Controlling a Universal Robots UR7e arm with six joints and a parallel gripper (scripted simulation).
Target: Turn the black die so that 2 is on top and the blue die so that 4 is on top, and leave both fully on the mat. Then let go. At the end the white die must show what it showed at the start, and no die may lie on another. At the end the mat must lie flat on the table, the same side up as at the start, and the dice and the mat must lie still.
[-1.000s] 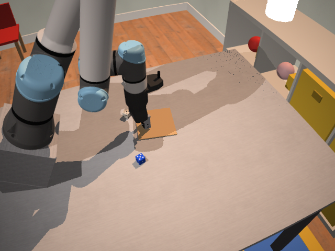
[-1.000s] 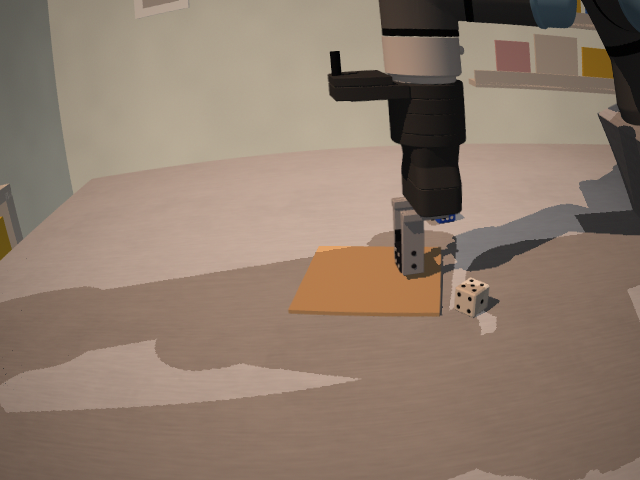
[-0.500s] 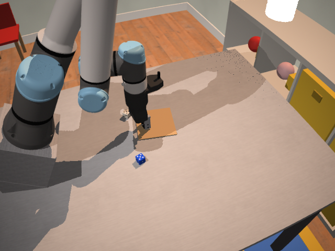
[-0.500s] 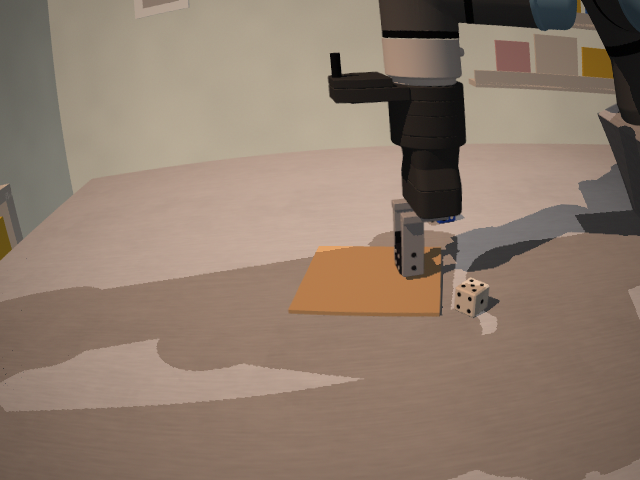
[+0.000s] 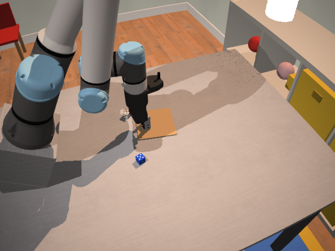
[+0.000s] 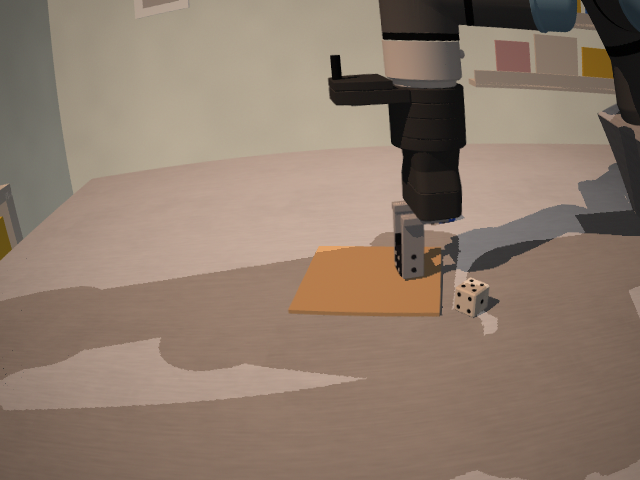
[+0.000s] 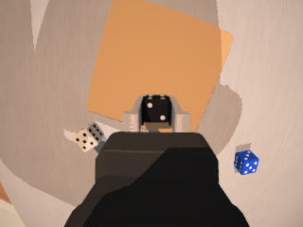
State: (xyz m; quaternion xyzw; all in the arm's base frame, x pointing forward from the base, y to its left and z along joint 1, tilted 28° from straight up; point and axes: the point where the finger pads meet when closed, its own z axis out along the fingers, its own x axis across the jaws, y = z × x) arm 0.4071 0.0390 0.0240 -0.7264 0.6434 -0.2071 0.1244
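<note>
Now: hand 1 cm above the black die. The rest, counted from my hand: white die 5 cm behind, 8 cm to the left, 1 cm below; then blue die 7 cm behind, 14 cm to the right, 1 cm below; then orange mat 4 cm ahead, 2 cm below.
</note>
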